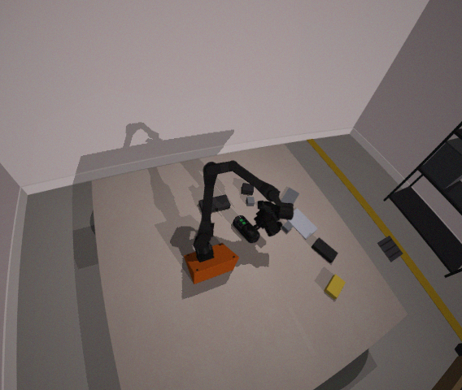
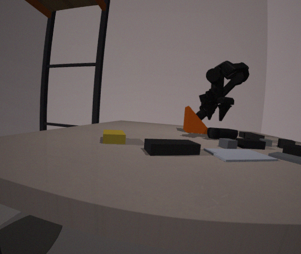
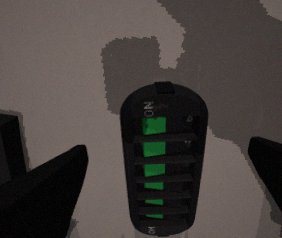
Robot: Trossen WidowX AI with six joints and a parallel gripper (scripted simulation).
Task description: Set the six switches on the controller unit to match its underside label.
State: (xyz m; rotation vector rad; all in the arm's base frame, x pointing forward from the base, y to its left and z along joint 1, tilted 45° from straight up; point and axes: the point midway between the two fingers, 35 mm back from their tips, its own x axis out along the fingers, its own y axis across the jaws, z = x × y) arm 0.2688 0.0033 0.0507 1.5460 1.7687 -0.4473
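My gripper tip is now 160 mm short of the small black block, 100 mm to the right of it and 70 mm above it. From my gripper tip the other things lie so: small grey block 200 mm ahead, 70 mm below; grey plate 330 mm ahead, 160 mm to the left, 80 mm below; pale flat sheet 310 mm ahead, 80 mm below, 10 mm to the right.
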